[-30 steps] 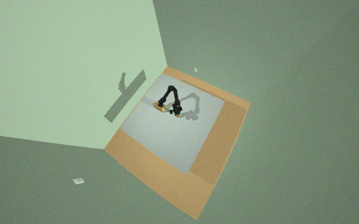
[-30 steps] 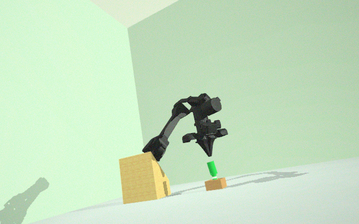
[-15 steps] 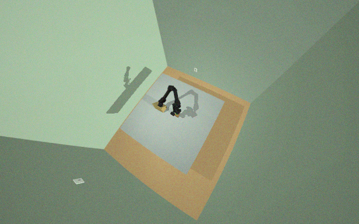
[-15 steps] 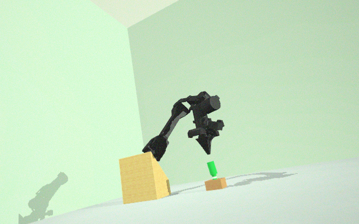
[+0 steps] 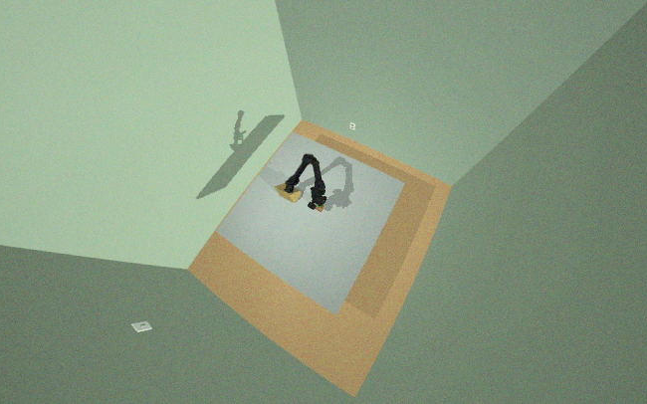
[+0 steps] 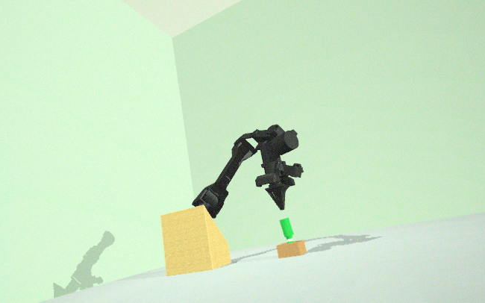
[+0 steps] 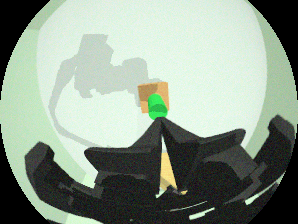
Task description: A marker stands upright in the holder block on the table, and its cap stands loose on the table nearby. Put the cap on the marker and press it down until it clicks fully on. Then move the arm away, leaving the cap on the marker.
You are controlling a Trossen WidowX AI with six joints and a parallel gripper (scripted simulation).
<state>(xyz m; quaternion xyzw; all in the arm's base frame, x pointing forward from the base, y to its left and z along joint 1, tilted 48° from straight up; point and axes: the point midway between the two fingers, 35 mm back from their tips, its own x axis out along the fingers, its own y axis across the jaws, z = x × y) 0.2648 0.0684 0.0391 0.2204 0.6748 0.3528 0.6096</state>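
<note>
My gripper tip is now 5 cm above the green cap. Also, from my gripper tip: tan holder block (11 cm below).
</note>
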